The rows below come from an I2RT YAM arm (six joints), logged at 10 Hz.
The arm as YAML. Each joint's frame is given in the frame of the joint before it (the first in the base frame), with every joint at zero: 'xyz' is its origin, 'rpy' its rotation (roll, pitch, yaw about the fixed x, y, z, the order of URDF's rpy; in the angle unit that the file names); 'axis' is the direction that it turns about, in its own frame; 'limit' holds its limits. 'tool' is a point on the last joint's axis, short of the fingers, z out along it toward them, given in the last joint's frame.
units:
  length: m
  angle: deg
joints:
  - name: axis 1
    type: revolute
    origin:
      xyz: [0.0, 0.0, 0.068]
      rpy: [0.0, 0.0, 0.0]
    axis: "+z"
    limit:
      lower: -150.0
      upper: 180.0
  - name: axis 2
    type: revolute
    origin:
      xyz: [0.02, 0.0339, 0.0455]
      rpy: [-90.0, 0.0, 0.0]
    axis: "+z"
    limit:
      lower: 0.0
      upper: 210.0
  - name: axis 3
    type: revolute
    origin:
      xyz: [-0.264, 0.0, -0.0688]
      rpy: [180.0, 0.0, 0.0]
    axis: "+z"
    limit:
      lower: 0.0
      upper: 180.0
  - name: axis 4
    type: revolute
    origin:
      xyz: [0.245, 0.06, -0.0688]
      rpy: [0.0, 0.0, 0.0]
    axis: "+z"
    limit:
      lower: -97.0
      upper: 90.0
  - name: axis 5
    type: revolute
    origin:
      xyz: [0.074, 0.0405, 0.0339]
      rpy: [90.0, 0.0, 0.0]
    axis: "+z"
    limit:
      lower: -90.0
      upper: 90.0
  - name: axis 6
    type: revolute
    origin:
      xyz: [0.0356, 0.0, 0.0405]
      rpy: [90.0, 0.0, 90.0]
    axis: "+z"
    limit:
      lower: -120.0
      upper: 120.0
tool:
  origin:
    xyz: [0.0, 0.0, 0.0]
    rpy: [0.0, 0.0, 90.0]
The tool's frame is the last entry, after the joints.
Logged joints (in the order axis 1, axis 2, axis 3, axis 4, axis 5, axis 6), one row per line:
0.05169 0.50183 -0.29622 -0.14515 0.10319 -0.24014
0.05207 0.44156 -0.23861 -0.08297 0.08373 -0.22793
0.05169 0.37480 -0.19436 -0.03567 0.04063 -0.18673
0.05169 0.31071 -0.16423 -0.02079 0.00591 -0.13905
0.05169 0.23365 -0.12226 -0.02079 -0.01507 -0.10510
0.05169 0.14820 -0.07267 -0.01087 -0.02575 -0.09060
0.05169 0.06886 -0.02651 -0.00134 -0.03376 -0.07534
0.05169 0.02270 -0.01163 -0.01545 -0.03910 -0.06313
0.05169 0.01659 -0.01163 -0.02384 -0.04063 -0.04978
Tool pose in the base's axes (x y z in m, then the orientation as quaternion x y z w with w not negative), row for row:
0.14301 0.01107 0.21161 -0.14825 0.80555 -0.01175 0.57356
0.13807 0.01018 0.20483 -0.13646 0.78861 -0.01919 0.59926
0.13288 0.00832 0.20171 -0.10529 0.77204 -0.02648 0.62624
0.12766 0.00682 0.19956 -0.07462 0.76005 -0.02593 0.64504
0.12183 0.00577 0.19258 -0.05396 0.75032 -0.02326 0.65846
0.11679 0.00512 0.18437 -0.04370 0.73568 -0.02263 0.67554
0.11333 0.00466 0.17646 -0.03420 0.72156 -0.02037 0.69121
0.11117 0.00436 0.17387 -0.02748 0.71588 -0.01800 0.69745
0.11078 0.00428 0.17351 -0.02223 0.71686 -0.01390 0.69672
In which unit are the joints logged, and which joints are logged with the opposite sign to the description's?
The joints are logged in radians. Opposite sign: axis 3, axis 5.
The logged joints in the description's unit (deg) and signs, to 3 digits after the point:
2.962 28.753 16.972 -8.316 -5.912 -13.759
2.983 25.300 13.671 -4.754 -4.797 -13.059
2.962 21.474 11.136 -2.044 -2.328 -10.699
2.962 17.802 9.410 -1.191 -0.339 -7.967
2.962 13.387 7.005 -1.191 0.863 -6.022
2.962 8.491 4.164 -0.623 1.475 -5.191
2.962 3.945 1.519 -0.077 1.934 -4.317
2.962 1.301 0.666 -0.885 2.240 -3.617
2.962 0.951 0.666 -1.366 2.328 -2.852

